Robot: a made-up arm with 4 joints.
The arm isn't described. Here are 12 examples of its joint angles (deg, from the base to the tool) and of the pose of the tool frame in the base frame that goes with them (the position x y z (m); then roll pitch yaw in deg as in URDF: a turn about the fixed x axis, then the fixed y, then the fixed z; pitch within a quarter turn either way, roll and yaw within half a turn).
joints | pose
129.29 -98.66 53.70 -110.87 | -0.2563 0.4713 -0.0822 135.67 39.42 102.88
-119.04 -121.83 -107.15 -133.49 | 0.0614 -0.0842 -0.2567 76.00 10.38 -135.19
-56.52 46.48 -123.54 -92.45 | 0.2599 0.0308 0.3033 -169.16 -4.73 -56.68
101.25 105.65 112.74 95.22 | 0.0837 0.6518 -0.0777 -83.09 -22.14 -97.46
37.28 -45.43 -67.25 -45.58 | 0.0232 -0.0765 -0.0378 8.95 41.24 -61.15
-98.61 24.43 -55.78 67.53 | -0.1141 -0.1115 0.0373 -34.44 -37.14 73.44
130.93 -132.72 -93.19 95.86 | 0.2199 -0.1287 0.0290 -6.38 6.18 92.52
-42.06 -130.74 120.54 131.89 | -0.1817 0.6684 0.0456 -178.46 -42.55 -60.50
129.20 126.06 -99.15 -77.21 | 0.1557 -0.0540 -0.2409 88.94 9.61 -77.55
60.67 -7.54 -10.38 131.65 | 0.3925 0.0572 0.1318 175.91 -20.14 171.76
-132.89 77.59 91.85 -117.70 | -0.1509 0.6239 -0.1084 63.14 -15.09 66.43
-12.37 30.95 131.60 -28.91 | 0.1816 0.5524 0.0507 -144.21 -21.53 22.87
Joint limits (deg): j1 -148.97..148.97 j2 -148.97..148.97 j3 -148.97..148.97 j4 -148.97..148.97
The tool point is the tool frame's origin. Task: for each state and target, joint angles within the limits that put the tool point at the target. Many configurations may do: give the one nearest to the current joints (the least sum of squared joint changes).
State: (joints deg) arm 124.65 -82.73 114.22 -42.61
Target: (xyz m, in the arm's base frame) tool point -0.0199 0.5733 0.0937
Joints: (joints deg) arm 125.51 -84.05 114.07 -38.22
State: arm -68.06 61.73 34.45 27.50
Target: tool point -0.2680 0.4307 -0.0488
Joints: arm -72.39 53.51 51.16 41.81
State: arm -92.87 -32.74 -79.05 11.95
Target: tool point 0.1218 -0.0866 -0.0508
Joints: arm -95.67 -40.05 -96.74 65.32
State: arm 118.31 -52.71 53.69 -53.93
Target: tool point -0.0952 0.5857 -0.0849
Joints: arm 124.61 -51.71 90.74 -84.33
